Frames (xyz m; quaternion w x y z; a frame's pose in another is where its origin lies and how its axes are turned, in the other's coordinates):
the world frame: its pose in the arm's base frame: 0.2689 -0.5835 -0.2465 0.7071 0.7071 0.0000 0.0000
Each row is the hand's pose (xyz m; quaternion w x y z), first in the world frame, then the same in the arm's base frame.
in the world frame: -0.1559 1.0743 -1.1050 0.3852 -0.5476 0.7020 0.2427
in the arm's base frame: 0.1130 0.5215 0.8278 0.6596 -0.1148 0.3248 0.6680
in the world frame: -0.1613 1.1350 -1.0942 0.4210 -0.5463 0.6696 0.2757
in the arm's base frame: 0.1076 0.5107 0.8885 0.6840 -0.0886 0.2785 0.6684
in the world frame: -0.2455 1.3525 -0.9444 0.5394 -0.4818 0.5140 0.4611
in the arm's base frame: 0.0234 0.3609 1.1060 0.7221 0.0407 0.0374 0.6895
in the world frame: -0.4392 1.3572 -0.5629 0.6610 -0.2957 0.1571 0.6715
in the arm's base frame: -0.1703 -0.0206 1.1107 0.6765 0.2583 -0.3637 0.5859
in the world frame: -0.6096 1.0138 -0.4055 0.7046 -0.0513 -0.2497 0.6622
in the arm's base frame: -0.3407 -0.1780 0.7673 0.5345 0.4620 -0.6448 0.2917
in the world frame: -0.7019 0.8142 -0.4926 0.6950 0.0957 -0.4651 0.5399
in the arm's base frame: -0.4330 -0.0909 0.5677 0.4238 0.5591 -0.7106 0.0529
